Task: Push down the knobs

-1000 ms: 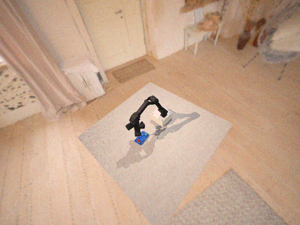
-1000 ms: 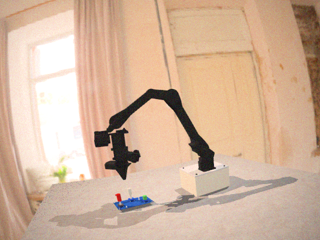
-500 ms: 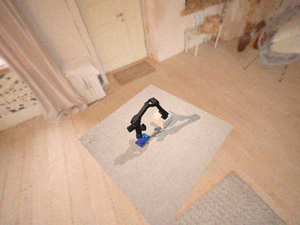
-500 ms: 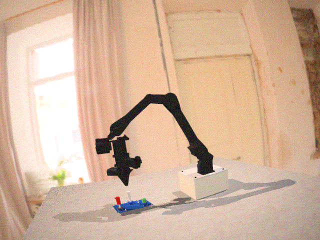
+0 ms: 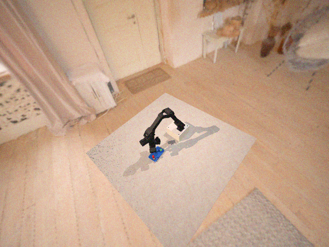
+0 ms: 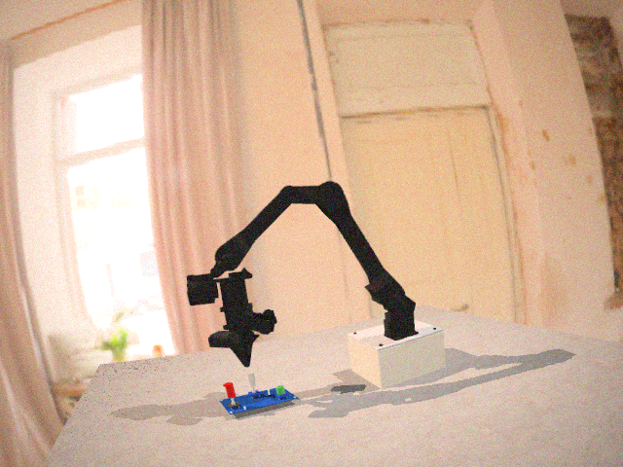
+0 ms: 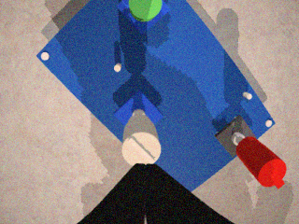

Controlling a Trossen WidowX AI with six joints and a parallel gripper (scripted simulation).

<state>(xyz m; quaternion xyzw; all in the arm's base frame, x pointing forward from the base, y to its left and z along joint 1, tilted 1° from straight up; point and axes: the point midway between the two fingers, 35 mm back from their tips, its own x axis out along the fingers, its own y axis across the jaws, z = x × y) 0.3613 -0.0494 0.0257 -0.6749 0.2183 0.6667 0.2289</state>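
Now: gripper tip 3 cm above the white knob. Round my gripper tip: red knob: 5 cm ahead, 5 cm to the left, 3 cm below.
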